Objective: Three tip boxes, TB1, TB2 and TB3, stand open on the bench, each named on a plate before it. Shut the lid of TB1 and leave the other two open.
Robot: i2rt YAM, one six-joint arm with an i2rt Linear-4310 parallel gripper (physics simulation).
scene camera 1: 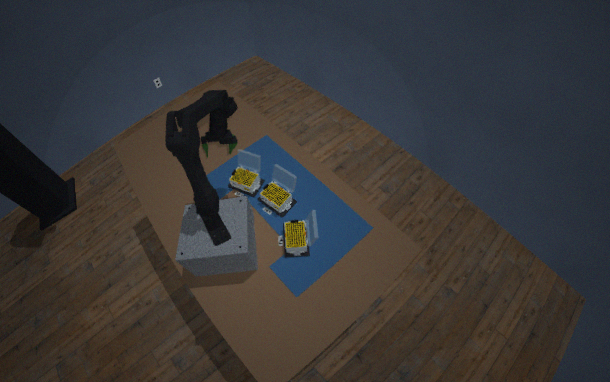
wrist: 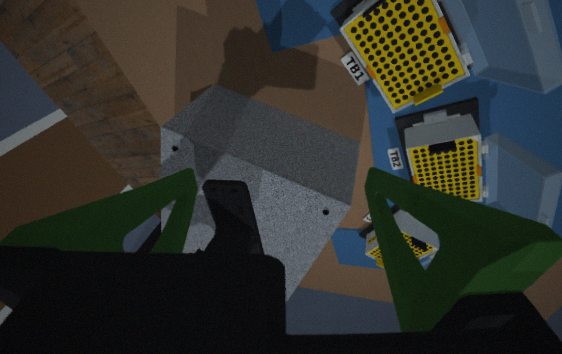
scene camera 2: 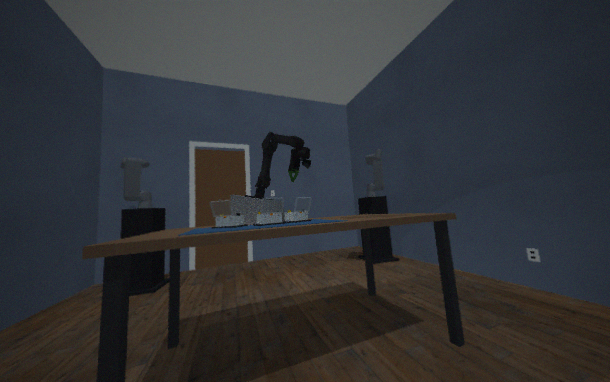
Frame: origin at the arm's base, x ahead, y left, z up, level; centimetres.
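Where they show: gripper, fingertip midpoint: [scene camera 1: 218,155] [wrist: 281,177] [scene camera 2: 292,180]; arm's base, origin of the base link: [scene camera 1: 214,224] [wrist: 239,231] [scene camera 2: 259,198].
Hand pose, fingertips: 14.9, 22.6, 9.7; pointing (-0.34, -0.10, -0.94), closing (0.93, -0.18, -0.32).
Each offset is from my fingertips to the centre of the thing, as dx, dy, dz. "*": to the spot under its first point. Level surfaces: height alone.
TB1 @[+7.1, +0.0, -20.6] [scene camera 1: 244,178] [scene camera 2: 296,216] [wrist: 407,52] stands open, a white box with a yellow perforated top; its clear lid @[* +12.9, +3.8, -17.6] [scene camera 1: 249,161] [scene camera 2: 303,204] [wrist: 517,50] is raised on the side away from its name plate @[* +1.3, -3.5, -26.9] [wrist: 354,68]. TB2 @[+14.8, -17.1, -20.6] [scene camera 1: 276,195] [scene camera 2: 269,218] [wrist: 446,170] is beside it, its lid @[* +21.4, -14.6, -17.4] [scene camera 1: 284,178] [wrist: 522,175] also up. TB3 @[+10.6, -38.0, -23.7] [scene camera 1: 295,235] [scene camera 2: 229,221] [wrist: 413,225] is farthest from the gripper, its lid @[+17.4, -41.8, -16.6] [scene camera 1: 313,227] [scene camera 2: 220,207] up; a finger partly hides it in the wrist view. My gripper [scene camera 1: 218,154] [scene camera 2: 293,180] [wrist: 281,177] is open and empty, high above the bench, off to TB1's side.
The grey speckled base block [scene camera 1: 217,227] [wrist: 290,200] carries the arm and stands beside the boxes on their name-plate side. The boxes stand on a blue mat @[dz -27.0] [scene camera 1: 340,220] [wrist: 382,107] on the brown bench [scene camera 1: 280,320] [scene camera 2: 400,219]. Dark pedestals [scene camera 2: 143,245] [scene camera 2: 376,230] stand beyond the bench.
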